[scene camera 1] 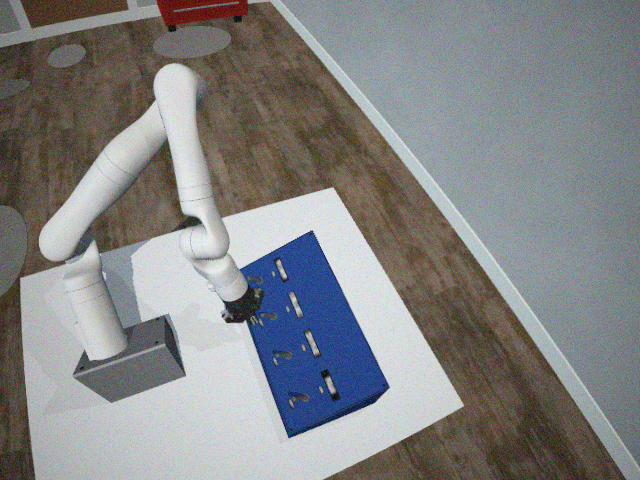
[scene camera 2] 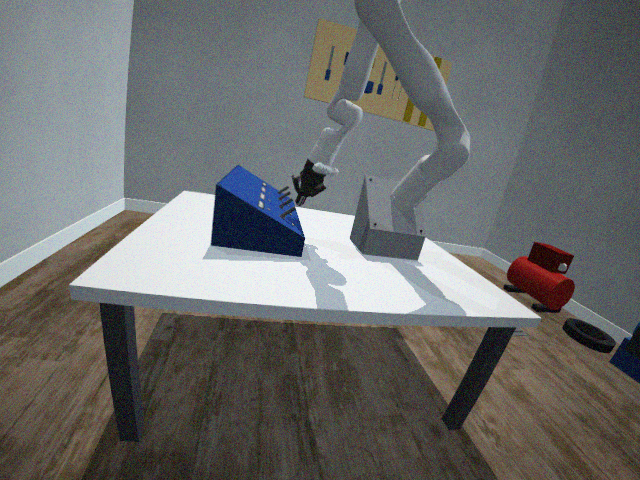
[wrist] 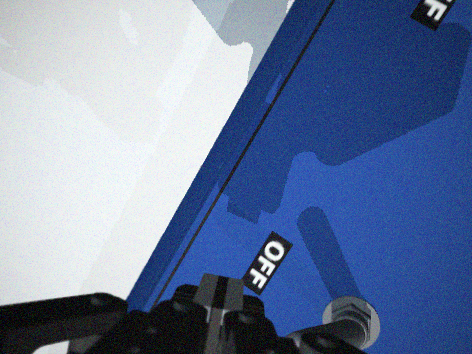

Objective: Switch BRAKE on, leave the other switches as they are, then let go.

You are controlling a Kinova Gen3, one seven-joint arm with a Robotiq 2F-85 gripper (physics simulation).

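Frame: origin at the arm's base, x back, y right, z up, level; millimetres.
Where they show: gripper, fingertip midpoint: [scene camera 1: 254, 321] [scene camera 2: 298, 204] [wrist: 218, 305]; arm's base, origin of the base link: [scene camera 1: 110, 350] [scene camera 2: 401, 199].
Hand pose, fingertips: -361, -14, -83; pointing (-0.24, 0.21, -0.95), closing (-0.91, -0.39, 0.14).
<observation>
Things, the pixels of their top centre, and the offset from my fingertips, as dx, dy, dz. "spot": a spot on its surface instead. Level surfaces: height alone.
- lever's round collar, surface spot: [wrist: 374, 325] spot: -63, -14, -15
- OFF label, surface spot: [wrist: 267, 262] spot: -20, -8, -34
- white table, its level: dz -108
- lever, middle of its top: [scene camera 1: 299, 396] -51, +232, +21
The blue sloped switch panel [scene camera 1: 343, 320] [scene camera 2: 242, 232] [wrist: 400, 240] stands on the table. It carries several grey levers; their name plates are too small to read in the scene views. My gripper [scene camera 1: 253, 320] [scene camera 2: 300, 202] [wrist: 218, 305] is shut and empty, low over the panel's lower edge beside the second lever from the far end. In the wrist view this lever's round collar [wrist: 374, 325] shows at the lower right, with an OFF label [wrist: 267, 262] to its upper left. Its shaft is mostly hidden behind the gripper and seems to lean to the OFF side. The BRAKE label does not show in the wrist view.
The grey block [scene camera 1: 136, 369] [scene camera 2: 390, 240] bearing the arm stands on the white table [scene camera 1: 170, 434] [scene camera 2: 206, 289], across from the panel. Another lever [scene camera 1: 296, 399] stands at the panel's near end. A red compressor [scene camera 2: 540, 281] lies on the floor beyond the table.
</observation>
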